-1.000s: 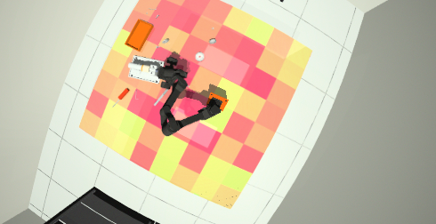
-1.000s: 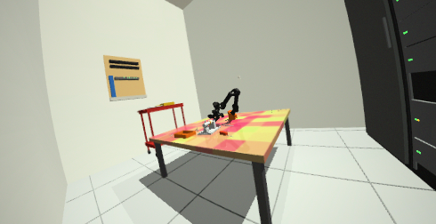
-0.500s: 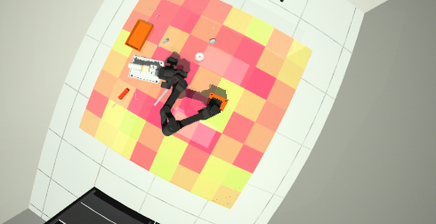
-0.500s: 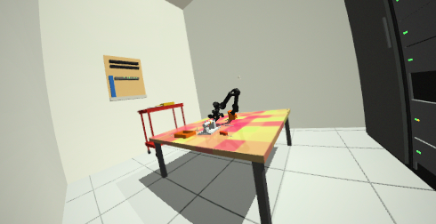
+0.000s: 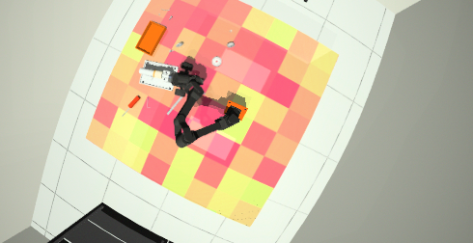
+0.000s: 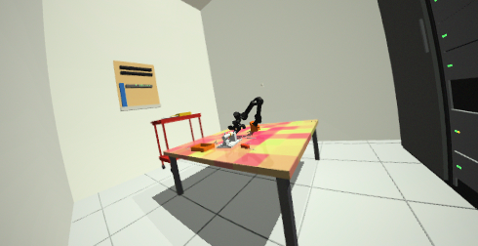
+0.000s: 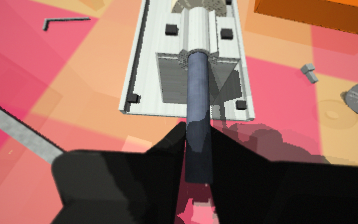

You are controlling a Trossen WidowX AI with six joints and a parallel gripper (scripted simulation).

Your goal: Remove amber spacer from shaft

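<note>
My gripper tip is 60 mm short of the dark blue-grey shaft, 20 mm below it and 10 mm to the right of it. The rest, counted from my gripper tip: amber spacer: 130 mm ahead, 30 mm to the left, 20 mm above; then cream spacer: 90 mm ahead, 20 mm to the left, 20 mm above; then grey flat bar: 140 mm to the left, 50 mm below, 40 mm behind.
</note>
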